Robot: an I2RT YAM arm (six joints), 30 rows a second.
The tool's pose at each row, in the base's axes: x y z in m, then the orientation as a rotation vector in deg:
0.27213, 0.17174, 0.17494, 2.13, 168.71, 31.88
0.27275, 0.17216, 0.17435, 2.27, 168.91, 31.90
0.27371, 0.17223, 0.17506, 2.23, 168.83, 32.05
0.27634, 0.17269, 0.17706, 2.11, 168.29, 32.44
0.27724, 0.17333, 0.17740, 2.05, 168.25, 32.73
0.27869, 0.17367, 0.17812, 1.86, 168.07, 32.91
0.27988, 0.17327, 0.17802, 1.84, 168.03, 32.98
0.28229, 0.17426, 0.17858, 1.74, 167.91, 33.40
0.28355, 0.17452, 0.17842, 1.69, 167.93, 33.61
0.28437, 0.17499, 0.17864, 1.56, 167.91, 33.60
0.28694, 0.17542, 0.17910, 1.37, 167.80, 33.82
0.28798, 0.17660, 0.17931, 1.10, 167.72, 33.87
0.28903, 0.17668, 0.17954, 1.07, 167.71, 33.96
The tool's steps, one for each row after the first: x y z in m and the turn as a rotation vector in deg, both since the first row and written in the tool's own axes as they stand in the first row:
-0.00051, 0.00017, 0.00079, 0.02, 0.18, 0.13
-0.00155, 0.00050, 0.00030, -0.09, 0.14, 0.10
-0.00441, 0.00165, -0.00099, -0.42, -0.30, -0.04
-0.00531, 0.00236, -0.00094, -0.62, -0.28, -0.06
-0.00683, 0.00294, -0.00127, -0.77, -0.40, -0.20
-0.00801, 0.00253, -0.00115, -0.82, -0.42, -0.21
-0.01042, 0.00365, -0.00096, -1.12, -0.45, -0.26
-0.01163, 0.00383, -0.00053, -1.25, -0.38, -0.28
-0.01245, 0.00434, -0.00044, -1.26, -0.39, -0.36
-0.01503, 0.00491, -0.00034, -1.42, -0.43, -0.49
-0.01603, 0.00608, 0.00005, -1.48, -0.46, -0.68
-0.01710, 0.00623, 0.00002, -1.54, -0.45, -0.69

